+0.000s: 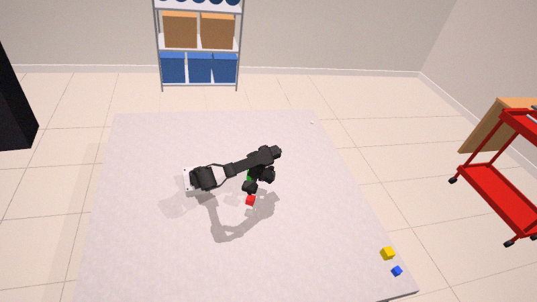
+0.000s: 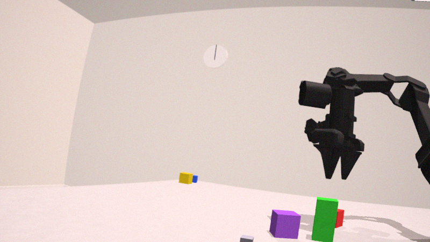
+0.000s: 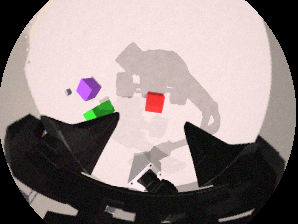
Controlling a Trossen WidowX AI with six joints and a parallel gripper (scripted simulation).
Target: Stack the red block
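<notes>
My gripper tip is 9 cm above the red block. Round my gripper tip: purple cube (11 cm ahead, 14 cm to the left, 8 cm below); green block (4 cm ahead, 13 cm to the left, 5 cm below); small grey block (16 cm ahead, 25 cm to the left, 10 cm below).
</notes>
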